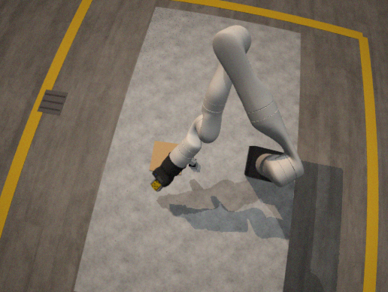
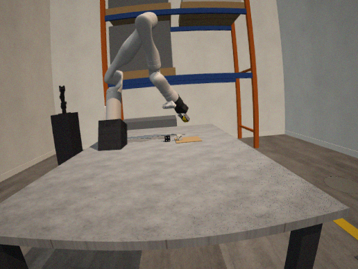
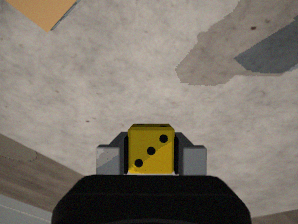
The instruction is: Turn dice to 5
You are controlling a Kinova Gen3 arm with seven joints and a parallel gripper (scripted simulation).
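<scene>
Now: hand 160 mm to the left of the white die, 90 mm above it and 40 mm past it. From my hand the other things lie so: tan mat: 150 mm to the right, 110 mm below, 10 mm ahead; black die: 150 mm to the right, 110 mm behind, 90 mm below; yellow die: right at my hand.
</scene>
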